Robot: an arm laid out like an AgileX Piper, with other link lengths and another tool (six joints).
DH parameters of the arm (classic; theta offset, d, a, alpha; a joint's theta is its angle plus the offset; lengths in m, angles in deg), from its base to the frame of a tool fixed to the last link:
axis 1: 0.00 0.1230 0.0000 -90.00
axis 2: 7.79 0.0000 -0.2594 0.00
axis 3: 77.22 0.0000 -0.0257 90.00
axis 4: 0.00 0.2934 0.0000 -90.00
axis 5: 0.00 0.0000 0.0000 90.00
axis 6: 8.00 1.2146 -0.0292 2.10
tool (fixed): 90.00 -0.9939 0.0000 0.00
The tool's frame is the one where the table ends.
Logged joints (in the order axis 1, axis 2, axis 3, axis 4, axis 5, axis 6), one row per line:
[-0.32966, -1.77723, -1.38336, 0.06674, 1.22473, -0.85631]
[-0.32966, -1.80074, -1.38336, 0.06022, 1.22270, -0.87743]
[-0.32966, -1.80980, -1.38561, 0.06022, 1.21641, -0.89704]
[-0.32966, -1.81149, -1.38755, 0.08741, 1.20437, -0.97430]
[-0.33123, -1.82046, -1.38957, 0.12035, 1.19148, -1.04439]
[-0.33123, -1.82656, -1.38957, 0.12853, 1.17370, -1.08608]
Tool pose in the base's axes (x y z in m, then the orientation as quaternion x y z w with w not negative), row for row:
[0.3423, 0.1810, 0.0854, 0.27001, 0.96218, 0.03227, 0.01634]
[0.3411, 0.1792, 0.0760, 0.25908, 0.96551, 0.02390, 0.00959]
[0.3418, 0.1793, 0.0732, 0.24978, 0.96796, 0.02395, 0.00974]
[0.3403, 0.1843, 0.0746, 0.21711, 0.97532, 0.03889, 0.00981]
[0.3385, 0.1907, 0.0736, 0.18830, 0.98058, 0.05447, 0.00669]
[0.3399, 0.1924, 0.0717, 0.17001, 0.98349, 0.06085, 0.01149]
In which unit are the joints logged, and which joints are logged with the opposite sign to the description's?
The joints are logged in radians. Opposite sign: axis 1, axis 2.
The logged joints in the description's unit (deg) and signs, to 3 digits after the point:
[18.888, 101.828, -79.261, 3.824, 70.172, -49.063]
[18.888, 103.175, -79.261, 3.450, 70.056, -50.273]
[18.888, 103.694, -79.390, 3.450, 69.695, -51.397]
[18.888, 103.791, -79.501, 5.008, 69.005, -55.823]
[18.978, 104.305, -79.616, 6.896, 68.267, -59.839]
[18.978, 104.654, -79.616, 7.364, 67.248, -62.228]

